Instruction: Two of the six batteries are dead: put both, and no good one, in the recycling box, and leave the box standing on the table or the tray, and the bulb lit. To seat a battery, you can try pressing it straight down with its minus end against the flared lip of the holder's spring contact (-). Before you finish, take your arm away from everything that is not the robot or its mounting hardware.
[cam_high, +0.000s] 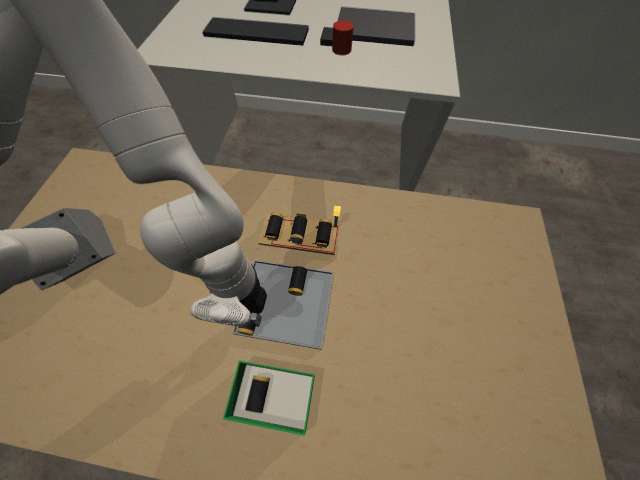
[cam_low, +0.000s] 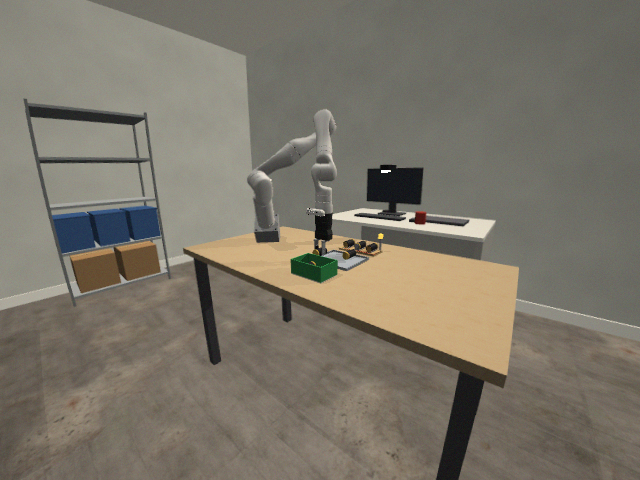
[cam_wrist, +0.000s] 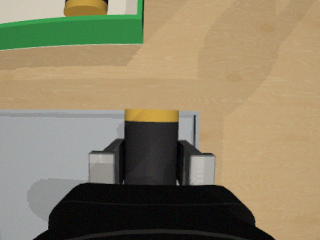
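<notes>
The green recycling box is 13 cm to the right of my hand, 8 cm ahead of it and 3 cm below it. The rest, counted from my hand: grey tray 6 cm to the left, 6 cm ahead, 5 cm below.
</notes>
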